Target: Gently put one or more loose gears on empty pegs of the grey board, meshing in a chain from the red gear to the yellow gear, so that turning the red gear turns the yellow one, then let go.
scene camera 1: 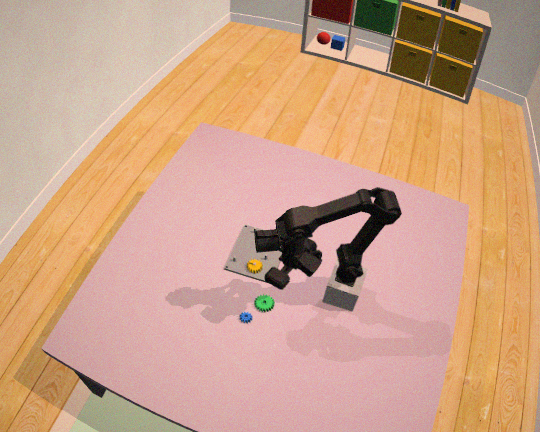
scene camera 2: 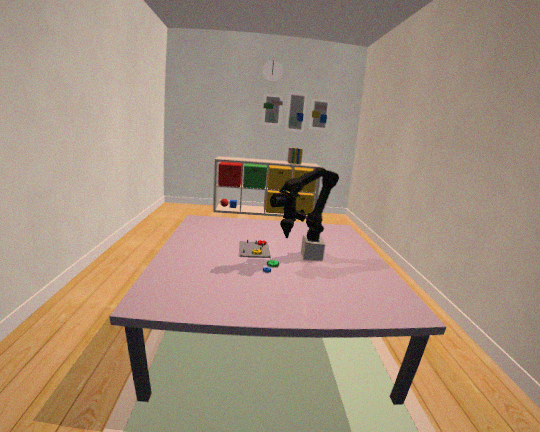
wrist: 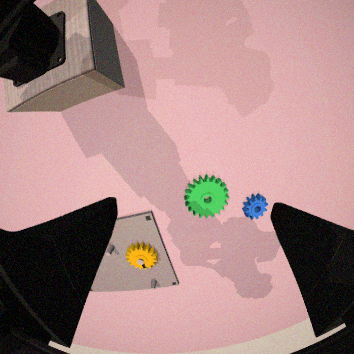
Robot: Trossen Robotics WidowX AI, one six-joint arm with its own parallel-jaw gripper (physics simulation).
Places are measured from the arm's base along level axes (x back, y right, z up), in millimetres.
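Pixels of known places: gripper, fingertip midpoint: (scene camera 1: 289, 278) (scene camera 2: 288, 235) (wrist: 198, 208); arm's base, origin of the base link: (scene camera 1: 346, 276) (scene camera 2: 312, 239) (wrist: 37, 47).
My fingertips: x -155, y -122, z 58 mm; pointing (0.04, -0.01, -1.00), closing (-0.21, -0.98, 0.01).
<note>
For each thing: its top centre in the pictures, then the offset to it from my fingertips. Level surfaces: height alone.
- grey board, middle of its top: (wrist: 108, 270) (scene camera 1: 257, 248) (scene camera 2: 254, 244) dx -170, dy +160, dz -133 mm
- peg, middle of its top: (wrist: 152, 288) dx -226, dy +93, dz -134 mm
- red gear, middle of its top: (scene camera 2: 262, 243) dx -123, dy +196, dz -134 mm
- loose green gear, middle of its top: (wrist: 207, 199) (scene camera 1: 264, 301) (scene camera 2: 273, 262) dx -65, dy -22, dz -146 mm
- smaller blue gear, middle of its top: (wrist: 257, 209) (scene camera 1: 246, 315) (scene camera 2: 267, 268) dx -97, dy -98, dz -146 mm
- pink table, its level: dz -164 mm
The grey board (scene camera 1: 242, 247) (scene camera 2: 265, 249) (wrist: 132, 227) lies on the table with the yellow gear (scene camera 1: 254, 266) (scene camera 2: 257, 252) (wrist: 142, 256) on it. Bare pegs show in the wrist view, one peg (wrist: 154, 283) near a corner. The red gear (scene camera 2: 262, 243) sits at the board's back; the arm hides it in scene view 1. The loose green gear (scene camera 1: 264, 303) (scene camera 2: 273, 263) (wrist: 207, 196) and smaller blue gear (scene camera 1: 245, 317) (scene camera 2: 267, 270) (wrist: 255, 206) lie flat on the table, apart. My gripper (scene camera 1: 292, 271) (scene camera 2: 286, 235) (wrist: 198, 208) is open and empty, high above the table.
The arm's grey base block (scene camera 1: 341, 295) (scene camera 2: 313, 249) (wrist: 107, 50) stands on the pink table (scene camera 1: 200, 380) (scene camera 2: 210, 305), right of the board in the scene views. A storage shelf (scene camera 1: 304, 35) (scene camera 2: 215, 185) stands by the far wall.
</note>
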